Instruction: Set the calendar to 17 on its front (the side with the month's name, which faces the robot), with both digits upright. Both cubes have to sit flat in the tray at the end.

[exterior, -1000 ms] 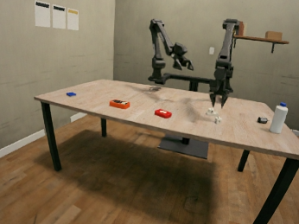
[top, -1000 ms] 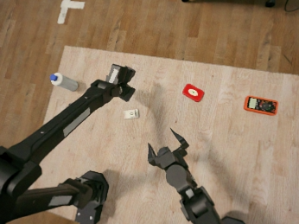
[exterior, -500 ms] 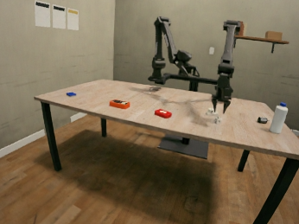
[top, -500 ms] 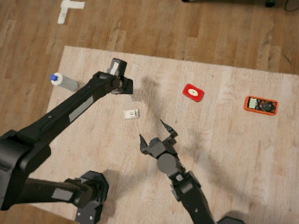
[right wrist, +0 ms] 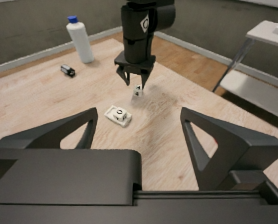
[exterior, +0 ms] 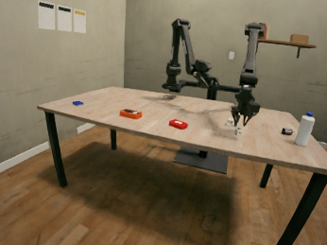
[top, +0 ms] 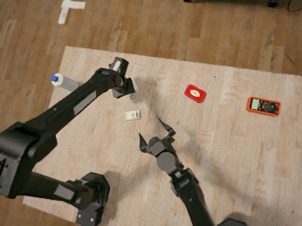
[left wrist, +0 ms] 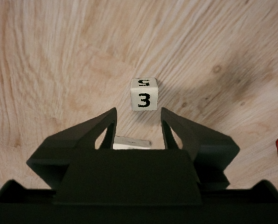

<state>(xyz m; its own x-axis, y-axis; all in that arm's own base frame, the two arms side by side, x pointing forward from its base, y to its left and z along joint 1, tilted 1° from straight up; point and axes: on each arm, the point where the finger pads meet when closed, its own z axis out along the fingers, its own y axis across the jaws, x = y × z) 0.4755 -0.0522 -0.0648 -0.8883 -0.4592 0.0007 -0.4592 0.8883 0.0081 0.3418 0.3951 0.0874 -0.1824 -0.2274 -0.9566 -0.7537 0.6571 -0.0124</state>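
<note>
My left gripper is now 110 mm past the white tray, 40 mm to the left of it and 40 mm above it. Also, from my left hand: blue item 80 mm ahead, 1100 mm to the right, 40 mm below; red flat object 50 mm ahead, 310 mm to the right, 30 mm below.
</note>
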